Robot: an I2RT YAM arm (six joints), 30 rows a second.
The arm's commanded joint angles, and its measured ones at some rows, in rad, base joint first. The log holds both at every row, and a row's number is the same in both.
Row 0, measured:
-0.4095 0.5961 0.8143 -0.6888 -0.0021 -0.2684
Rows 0 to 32, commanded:
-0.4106 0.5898 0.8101 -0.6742 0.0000 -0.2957
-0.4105 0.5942 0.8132 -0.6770 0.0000 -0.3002
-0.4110 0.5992 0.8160 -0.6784 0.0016 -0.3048
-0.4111 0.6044 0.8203 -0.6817 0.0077 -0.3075
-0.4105 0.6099 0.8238 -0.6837 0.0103 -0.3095
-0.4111 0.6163 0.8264 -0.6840 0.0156 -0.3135
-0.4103 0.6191 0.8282 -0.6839 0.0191 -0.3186
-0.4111 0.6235 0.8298 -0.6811 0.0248 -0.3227
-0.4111 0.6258 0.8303 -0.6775 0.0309 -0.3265
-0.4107 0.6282 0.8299 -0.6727 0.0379 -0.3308
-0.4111 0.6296 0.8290 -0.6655 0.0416 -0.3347
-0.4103 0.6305 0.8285 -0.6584 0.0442 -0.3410
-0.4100 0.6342 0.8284 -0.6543 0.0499 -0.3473
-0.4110 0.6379 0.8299 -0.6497 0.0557 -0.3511
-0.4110 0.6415 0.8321 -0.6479 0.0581 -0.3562
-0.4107 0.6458 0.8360 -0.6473 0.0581 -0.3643
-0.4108 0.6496 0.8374 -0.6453 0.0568 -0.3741
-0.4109 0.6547 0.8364 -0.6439 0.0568 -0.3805
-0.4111 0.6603 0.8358 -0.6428 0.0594 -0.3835
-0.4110 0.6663 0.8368 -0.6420 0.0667 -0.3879
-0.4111 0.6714 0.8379 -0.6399 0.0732 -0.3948
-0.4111 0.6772 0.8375 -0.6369 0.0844 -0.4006
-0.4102 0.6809 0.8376 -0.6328 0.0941 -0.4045
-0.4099 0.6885 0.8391 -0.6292 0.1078 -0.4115
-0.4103 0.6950 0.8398 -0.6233 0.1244 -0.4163
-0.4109 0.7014 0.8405 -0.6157 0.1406 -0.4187
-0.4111 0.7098 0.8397 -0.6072 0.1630 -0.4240
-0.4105 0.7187 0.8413 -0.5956 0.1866 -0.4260
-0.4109 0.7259 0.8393 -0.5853 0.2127 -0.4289
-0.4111 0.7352 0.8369 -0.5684 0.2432 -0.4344
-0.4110 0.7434 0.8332 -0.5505 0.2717 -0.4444
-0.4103 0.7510 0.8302 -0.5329 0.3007 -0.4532
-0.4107 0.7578 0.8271 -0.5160 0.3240 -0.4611
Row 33, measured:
-0.4095 0.7471 0.8150 -0.5972 0.2150 -0.4309
